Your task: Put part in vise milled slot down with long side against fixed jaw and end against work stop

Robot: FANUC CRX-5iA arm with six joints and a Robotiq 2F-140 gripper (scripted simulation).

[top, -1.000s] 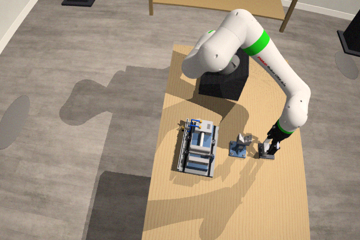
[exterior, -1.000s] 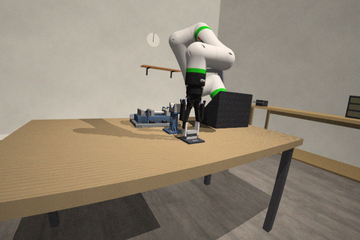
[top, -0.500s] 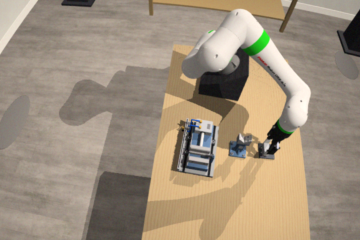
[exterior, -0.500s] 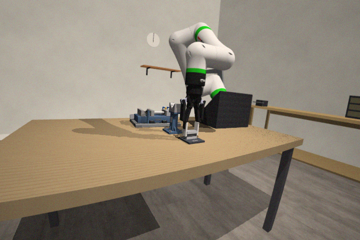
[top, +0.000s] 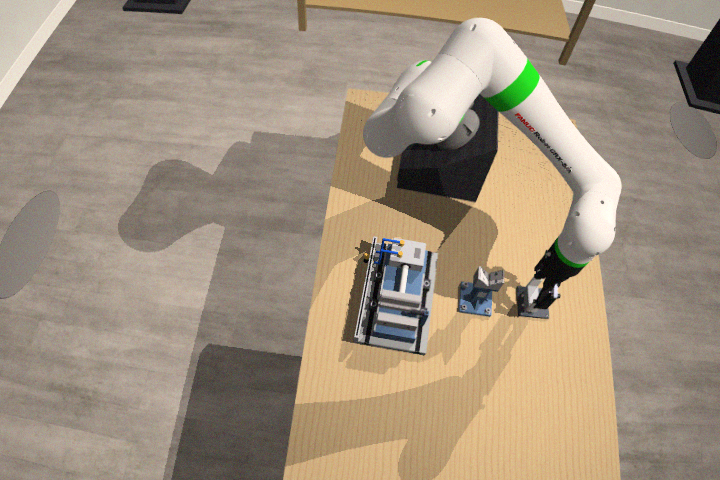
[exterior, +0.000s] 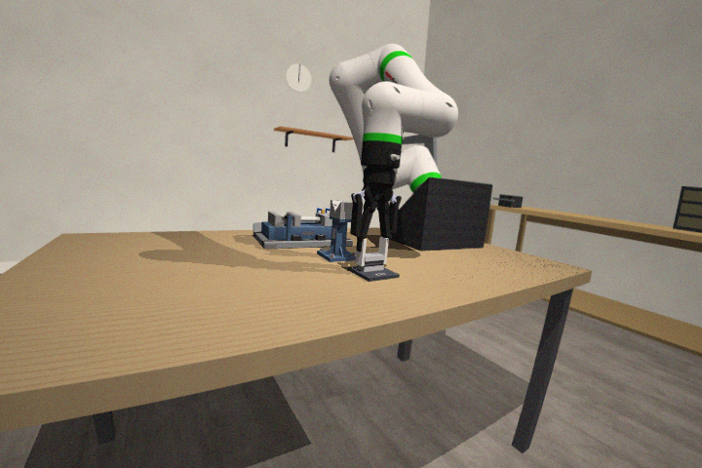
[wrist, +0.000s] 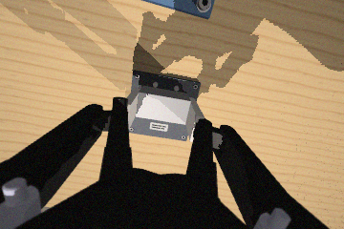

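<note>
Right now the dark infeed plate is 1 cm to the left of my hand and 5 cm below it. The rest, counted from my hand: V-block post 1 cm ahead, 15 cm to the right, 1 cm above; part 1 cm to the left, 3 cm below; work stop 11 cm ahead, 32 cm to the right, 4 cm above.
</note>
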